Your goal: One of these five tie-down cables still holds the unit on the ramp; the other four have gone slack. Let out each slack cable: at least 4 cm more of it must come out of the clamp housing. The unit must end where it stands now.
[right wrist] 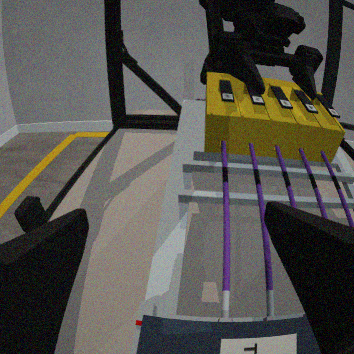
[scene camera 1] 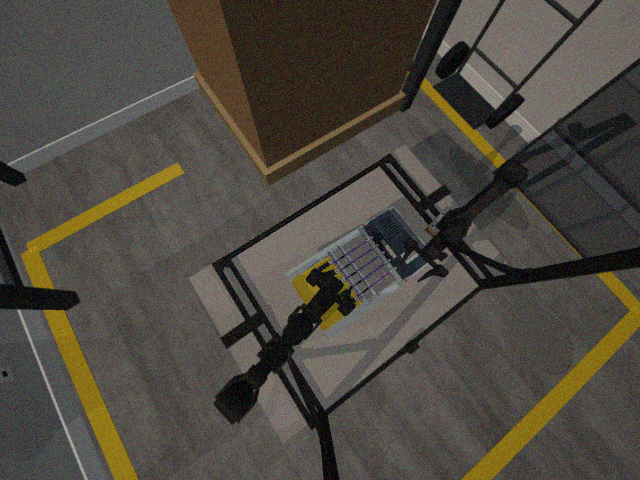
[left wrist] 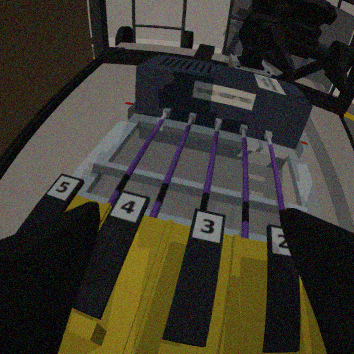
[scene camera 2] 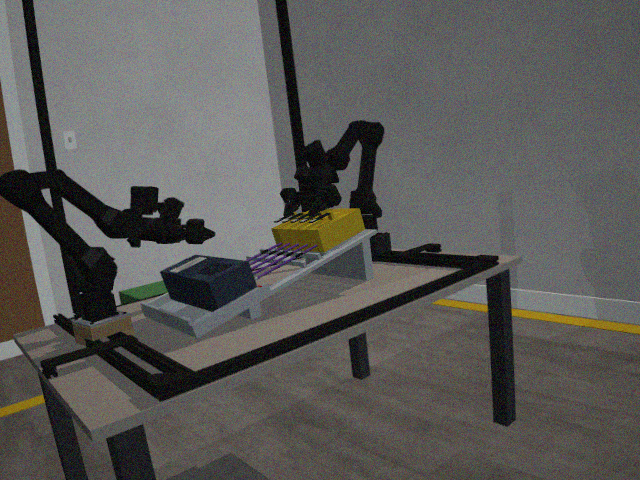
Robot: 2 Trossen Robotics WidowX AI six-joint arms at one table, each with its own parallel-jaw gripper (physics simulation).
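Observation:
The dark blue unit (scene camera 1: 388, 227) (scene camera 2: 209, 284) (left wrist: 225, 95) (right wrist: 175, 332) rests low on the pale ramp (scene camera 2: 315, 266) (right wrist: 165, 257), near red rail marks. Five purple cables, each with a black band, run up to the yellow clamp housing (scene camera 2: 341, 227) (left wrist: 250, 270) (right wrist: 270, 131). Which cable is taut cannot be told. Black levers lie on the housing; 5, 4, 3 and a partly covered 2 show in the left wrist view, and lever 1 is hidden there. My left gripper (scene camera 2: 302, 210) (left wrist: 195, 216) is open, low over the levers. My right gripper (scene camera 2: 210, 234) (right wrist: 177, 216) is open, above the unit.
A black frame (scene camera 2: 320, 330) runs around the table top (scene camera 2: 217, 351). A green object (scene camera 2: 142, 292) lies behind the ramp's low end. Cross bars (left wrist: 190, 187) (right wrist: 230, 197) span the ramp under the cables. A tall brown cabinet (scene camera 1: 330, 77) stands beyond the table.

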